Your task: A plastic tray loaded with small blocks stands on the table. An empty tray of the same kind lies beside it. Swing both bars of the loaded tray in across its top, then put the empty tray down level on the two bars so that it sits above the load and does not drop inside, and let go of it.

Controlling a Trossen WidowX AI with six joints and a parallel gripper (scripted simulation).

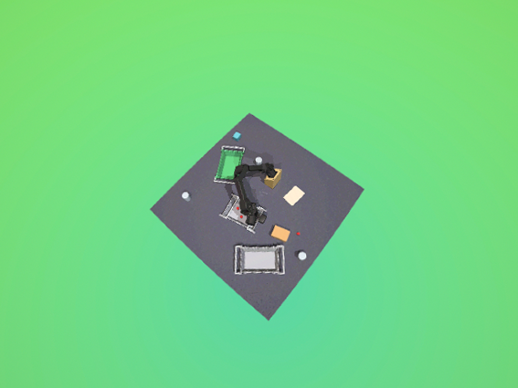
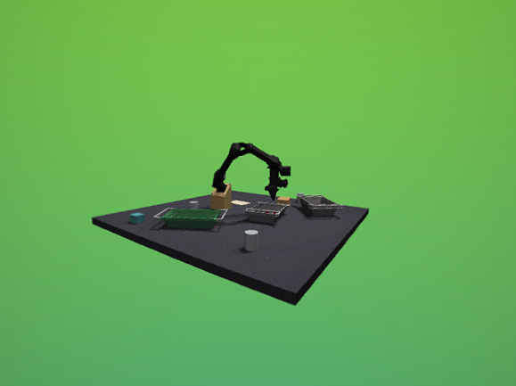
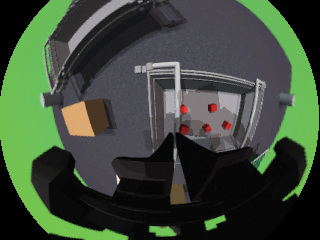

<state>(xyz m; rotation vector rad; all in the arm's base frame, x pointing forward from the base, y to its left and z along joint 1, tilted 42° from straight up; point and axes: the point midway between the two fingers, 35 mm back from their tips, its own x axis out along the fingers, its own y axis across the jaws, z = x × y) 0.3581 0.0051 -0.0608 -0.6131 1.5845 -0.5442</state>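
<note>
My gripper tip is 30 cm past the green tray, 43 cm to the left of it and 4 cm above it. Also, from my gripper tip: cream tile 34 cm behind, 17 cm to the left, 8 cm below; teal cube 59 cm behind, 55 cm to the right, 6 cm below.
</note>
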